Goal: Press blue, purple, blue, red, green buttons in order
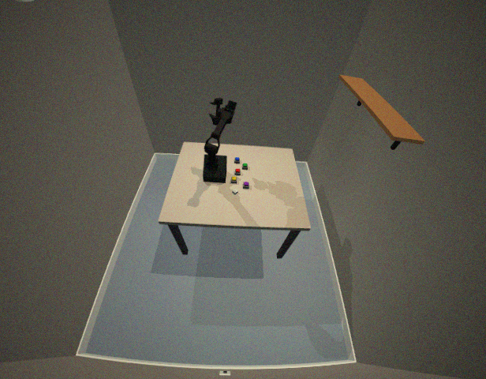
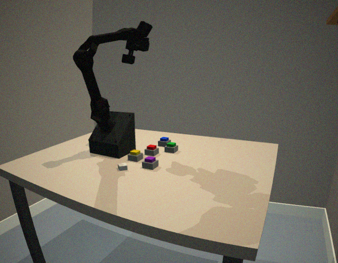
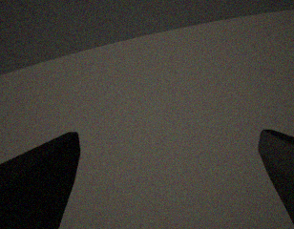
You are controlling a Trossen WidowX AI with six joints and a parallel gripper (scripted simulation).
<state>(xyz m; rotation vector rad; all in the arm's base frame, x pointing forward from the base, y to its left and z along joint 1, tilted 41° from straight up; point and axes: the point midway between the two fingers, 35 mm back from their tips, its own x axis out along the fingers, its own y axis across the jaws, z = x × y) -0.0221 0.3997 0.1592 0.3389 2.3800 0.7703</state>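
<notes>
Now: gripper tip 470 mm above the blue button, 230 mm short of it and 10 mm to the left of it. Also, from my gripper tip: green button: 470 mm below, 300 mm ahead, 80 mm to the right; yellow button: 470 mm below, 250 mm to the right, 220 mm ahead; red button: 470 mm below, 240 mm ahead, 160 mm to the right.
</notes>
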